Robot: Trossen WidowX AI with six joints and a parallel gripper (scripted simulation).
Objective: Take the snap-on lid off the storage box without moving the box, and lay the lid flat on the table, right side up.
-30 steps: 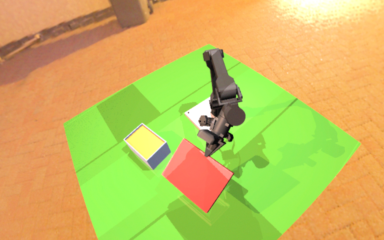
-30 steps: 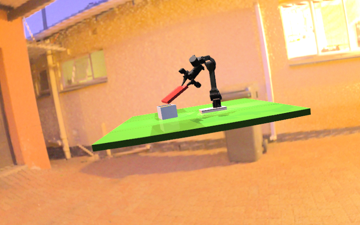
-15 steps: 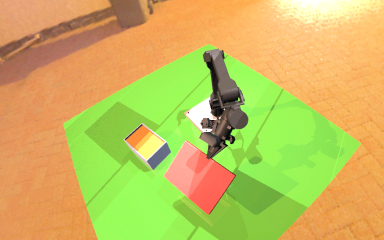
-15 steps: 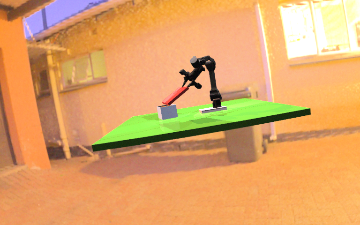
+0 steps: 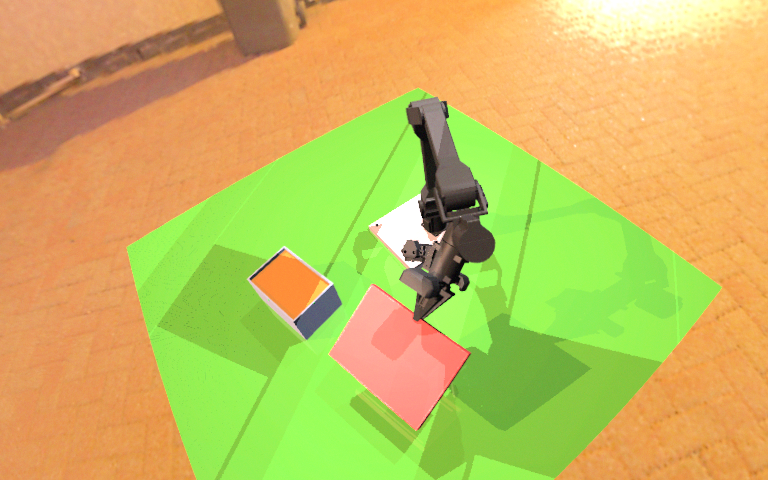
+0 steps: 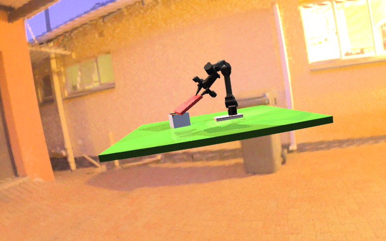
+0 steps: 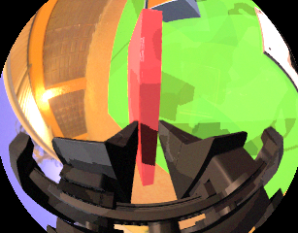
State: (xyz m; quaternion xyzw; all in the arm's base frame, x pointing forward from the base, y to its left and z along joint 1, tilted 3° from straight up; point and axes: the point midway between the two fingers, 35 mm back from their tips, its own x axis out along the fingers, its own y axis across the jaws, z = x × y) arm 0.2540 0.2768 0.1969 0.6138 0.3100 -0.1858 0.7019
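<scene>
Now: the red lid 7 cm ahead of my gripper tip, 4 cm below it and 1 cm to the left of it. From my gripper tip the other things lie so: storage box 33 cm to the right, 16 cm below, 15 cm ahead.
</scene>
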